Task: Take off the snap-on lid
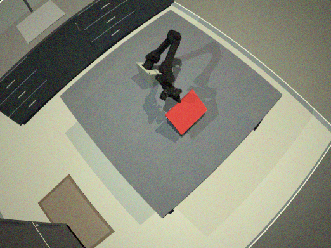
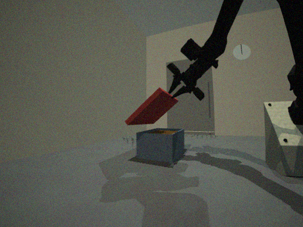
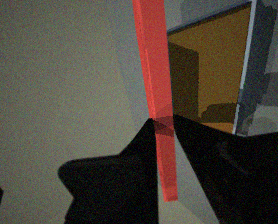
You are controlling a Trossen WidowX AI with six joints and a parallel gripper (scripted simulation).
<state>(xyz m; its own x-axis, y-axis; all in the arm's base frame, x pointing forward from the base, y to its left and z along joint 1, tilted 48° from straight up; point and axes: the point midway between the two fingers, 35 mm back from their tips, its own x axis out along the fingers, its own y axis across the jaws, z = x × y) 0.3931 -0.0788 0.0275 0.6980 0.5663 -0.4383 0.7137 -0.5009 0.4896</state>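
Right now the red lid is 6 cm ahead of my gripper tip, 1 cm to the left of it and 5 cm below it. The rest, counted from my gripper tip: grey-blue storage box (3 cm ahead, 19 cm below).
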